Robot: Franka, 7 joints.
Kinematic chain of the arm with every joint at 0, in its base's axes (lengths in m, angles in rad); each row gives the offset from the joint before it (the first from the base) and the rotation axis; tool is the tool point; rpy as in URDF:
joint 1: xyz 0 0 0.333 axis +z
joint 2: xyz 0 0 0 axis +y
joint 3: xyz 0 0 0.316 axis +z
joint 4: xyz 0.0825 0 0 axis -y
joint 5: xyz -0.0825 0 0.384 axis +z
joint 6: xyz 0 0 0 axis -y
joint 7: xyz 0.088 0 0 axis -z
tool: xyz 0 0 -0.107 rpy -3.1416 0 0
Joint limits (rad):
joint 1: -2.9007..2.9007
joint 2: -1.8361..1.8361
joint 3: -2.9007..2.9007
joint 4: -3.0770..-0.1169
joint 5: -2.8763..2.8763
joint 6: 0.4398..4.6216
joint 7: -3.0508..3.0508
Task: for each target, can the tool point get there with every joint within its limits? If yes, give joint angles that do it. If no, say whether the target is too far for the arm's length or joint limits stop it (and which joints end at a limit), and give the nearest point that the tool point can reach.
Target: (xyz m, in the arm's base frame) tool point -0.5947 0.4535 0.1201
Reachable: yes | joints 2.0552 1.5012 1.0627 -0.7517 2.3951 3.3500 -0.1003
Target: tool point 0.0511 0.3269 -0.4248
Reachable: no: joint limits stop it (at a limit: joint 2) | nearest point 0.0503 0.3217 -0.3591 | short by 0.066 m
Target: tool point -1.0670 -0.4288 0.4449
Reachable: no: too far | nearest point -0.7923 -0.3184 0.4161 | short by 0.297 m
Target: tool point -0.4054 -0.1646 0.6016
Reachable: yes | joints 2.2258 -0.6827 1.2778 -2.1256 1.7851 3.6688 1.9001
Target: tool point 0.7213 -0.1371 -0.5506
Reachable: no: too far | nearest point 0.5551 -0.1055 -0.2800 | short by 0.319 m
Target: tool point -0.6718 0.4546 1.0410
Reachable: no: too far | nearest point -0.5353 0.3622 0.8971 | short by 0.219 m
